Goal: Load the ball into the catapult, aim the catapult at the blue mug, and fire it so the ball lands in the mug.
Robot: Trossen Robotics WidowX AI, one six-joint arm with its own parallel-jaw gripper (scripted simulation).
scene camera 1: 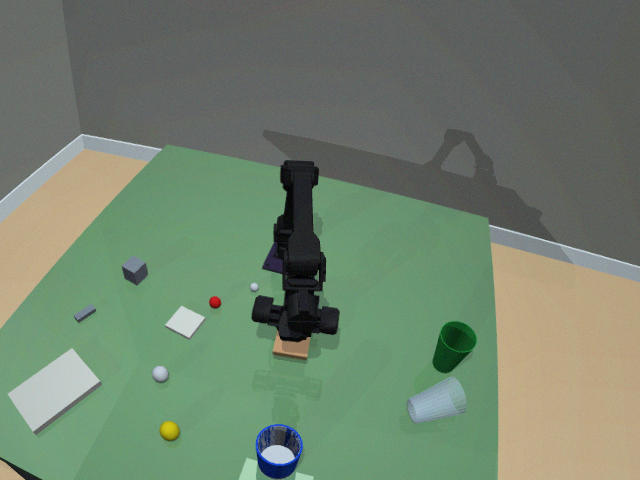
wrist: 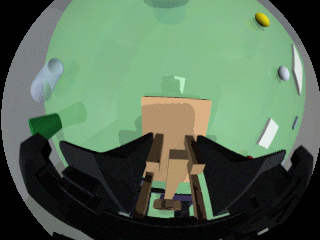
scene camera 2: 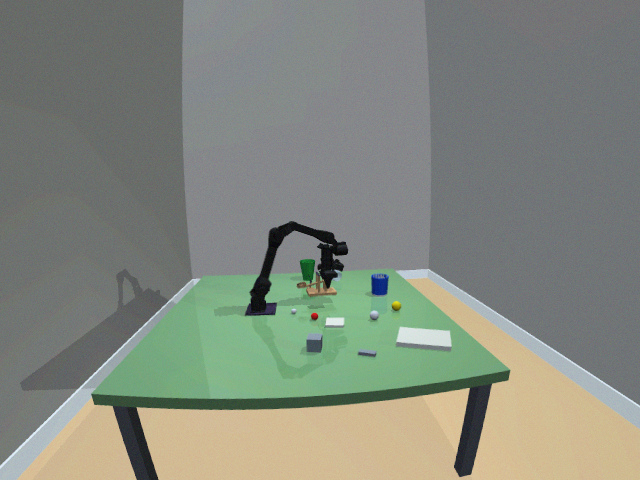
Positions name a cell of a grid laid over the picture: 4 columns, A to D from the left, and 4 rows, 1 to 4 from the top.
In view: the gripper (scene camera 1: B3), a wooden catapult (wrist: C3), a white slab (scene camera 1: A4), a clear cup (scene camera 1: C4), a green cup (scene camera 1: C3) and a white tile (scene camera 1: B3).
The white slab also shows in scene camera 2 (scene camera 2: C3). The clear cup also shows in the wrist view (wrist: A2). The gripper shows as well in the wrist view (wrist: C3).
